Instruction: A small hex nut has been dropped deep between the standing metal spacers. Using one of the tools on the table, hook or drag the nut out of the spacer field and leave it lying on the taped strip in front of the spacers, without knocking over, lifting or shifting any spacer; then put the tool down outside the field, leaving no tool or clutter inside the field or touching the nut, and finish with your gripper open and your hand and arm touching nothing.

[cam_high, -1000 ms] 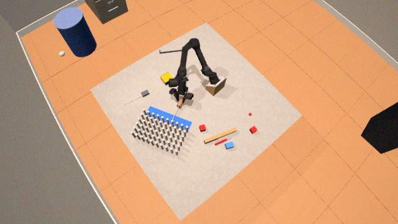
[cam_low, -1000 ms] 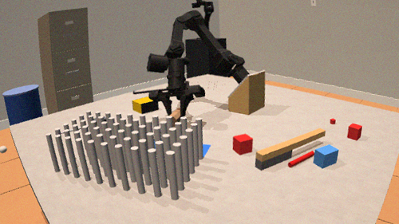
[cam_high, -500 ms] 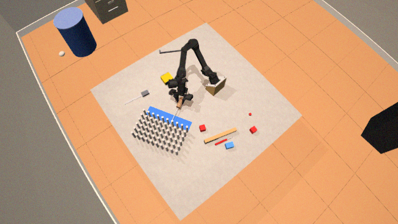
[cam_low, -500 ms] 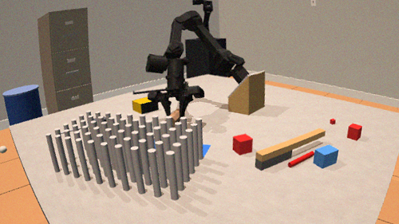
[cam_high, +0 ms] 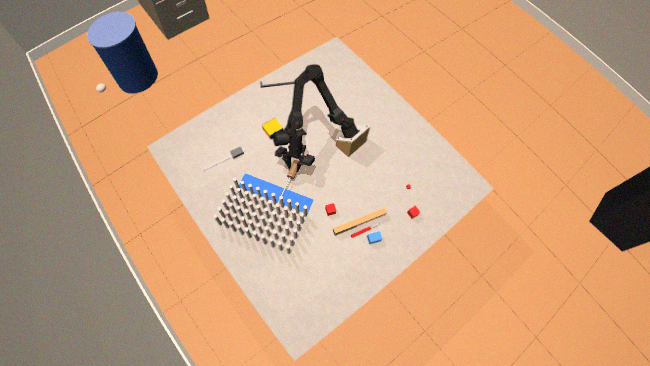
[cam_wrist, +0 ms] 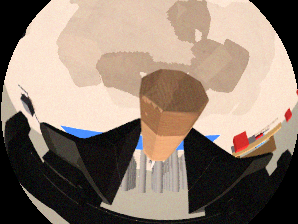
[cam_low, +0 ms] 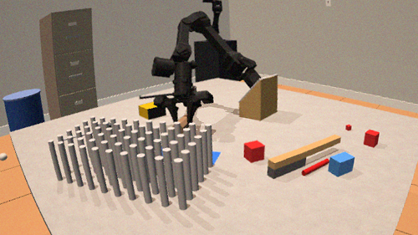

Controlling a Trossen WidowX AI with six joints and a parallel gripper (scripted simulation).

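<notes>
Now: gripper tip 14 cm short of the blue taped strip, 3 cm above it and 2 cm to the right of it. Round my gripper tip: red stick 45 cm to the left, 6 cm behind, 3 cm below; then blue cube 50 cm to the left, 4 cm behind, 1 cm below.
</notes>
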